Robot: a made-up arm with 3 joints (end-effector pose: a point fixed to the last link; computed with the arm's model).
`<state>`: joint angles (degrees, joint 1 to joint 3).
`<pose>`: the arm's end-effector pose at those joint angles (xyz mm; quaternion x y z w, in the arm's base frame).
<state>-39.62 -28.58 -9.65</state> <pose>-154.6 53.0 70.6 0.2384 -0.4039 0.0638 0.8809</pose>
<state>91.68 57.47 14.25</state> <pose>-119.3 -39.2 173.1 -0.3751 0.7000 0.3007 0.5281</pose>
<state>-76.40 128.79 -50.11</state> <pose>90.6 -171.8 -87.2 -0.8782 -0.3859 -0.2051 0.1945</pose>
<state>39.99 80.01 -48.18</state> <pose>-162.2 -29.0 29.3 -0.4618 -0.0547 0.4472 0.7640</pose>
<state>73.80 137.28 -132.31</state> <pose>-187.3 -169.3 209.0 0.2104 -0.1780 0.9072 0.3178</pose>
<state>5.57 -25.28 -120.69</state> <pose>-170.6 17.2 257.5 0.0989 -0.8235 -0.1952 0.5234</pose>
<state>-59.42 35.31 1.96</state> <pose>9.4 25.8 -84.5 -0.2608 -0.4580 -0.1548 0.8356</pose>
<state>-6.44 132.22 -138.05</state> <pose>-195.1 -155.7 -112.0 -0.3747 -0.3857 0.8340 0.1235</pose>
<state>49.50 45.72 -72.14</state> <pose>-110.8 67.0 126.3 -0.1894 -0.1809 0.3392 0.9035</pose>
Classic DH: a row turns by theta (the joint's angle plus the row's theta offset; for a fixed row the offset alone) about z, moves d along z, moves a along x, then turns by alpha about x. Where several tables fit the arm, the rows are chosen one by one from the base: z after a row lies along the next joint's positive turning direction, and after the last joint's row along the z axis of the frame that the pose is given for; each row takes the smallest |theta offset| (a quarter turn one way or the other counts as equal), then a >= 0, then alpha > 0; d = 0 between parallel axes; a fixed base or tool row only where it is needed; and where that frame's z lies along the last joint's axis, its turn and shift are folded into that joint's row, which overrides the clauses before.
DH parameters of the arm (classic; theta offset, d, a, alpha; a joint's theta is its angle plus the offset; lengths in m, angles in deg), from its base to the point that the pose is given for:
base (fixed): 0 0.05 0 -90
joint 1: -90 -0.1 0.04 90
joint 2: 0 0.18 0.01 -90
joint 3: 90 0.17 0.07 90
tool (fixed): 0 -0.03 0 0

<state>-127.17 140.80 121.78</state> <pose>179.4 -253.0 -118.2 0.5332 -0.0158 -0.7766 0.3351</pose>
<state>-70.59 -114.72 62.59</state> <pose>-267.3 -111.2 -40.7 0.3346 -0.0376 0.7728 0.5380</pose>
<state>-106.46 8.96 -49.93</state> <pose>-23.2 74.8 -73.6 -0.0688 -0.9759 -0.0370 0.2040</pose>
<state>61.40 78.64 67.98</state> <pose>-209.6 -131.4 142.5 -0.6326 0.6994 -0.0364 0.3307</pose>
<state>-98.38 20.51 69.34</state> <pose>107.3 36.1 -119.5 -0.0190 -0.2467 -0.1770 0.9526</pose>
